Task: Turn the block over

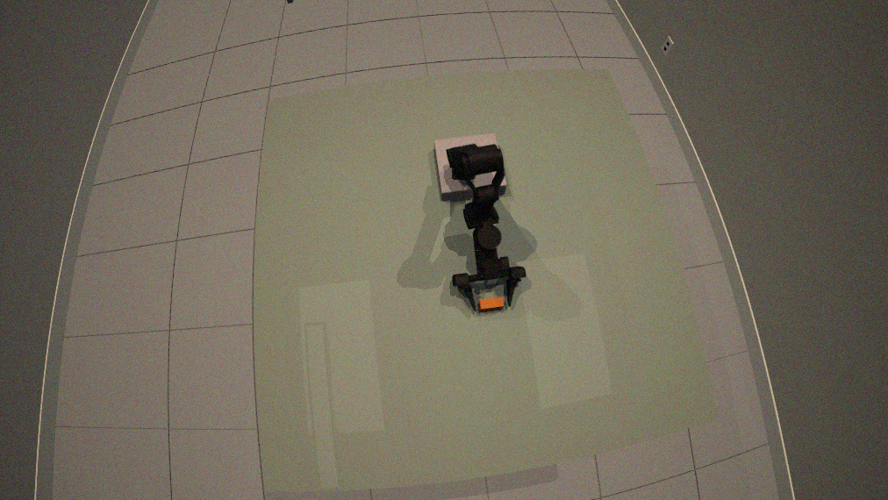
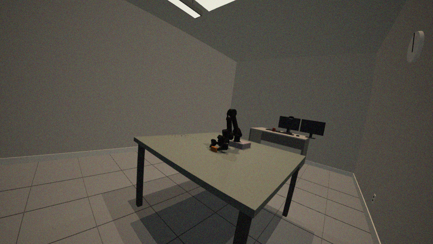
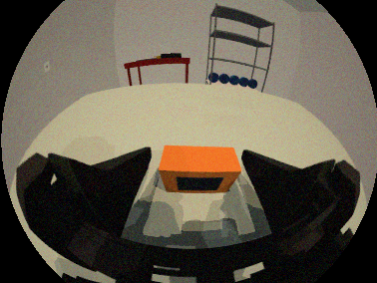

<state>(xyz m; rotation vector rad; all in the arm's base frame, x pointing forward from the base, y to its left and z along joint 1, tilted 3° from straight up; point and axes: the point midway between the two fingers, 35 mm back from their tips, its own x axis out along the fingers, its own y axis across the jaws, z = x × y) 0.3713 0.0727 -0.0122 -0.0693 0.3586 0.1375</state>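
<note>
Now: gripper tip 20 mm past the block and 10 mm above it.
</note>
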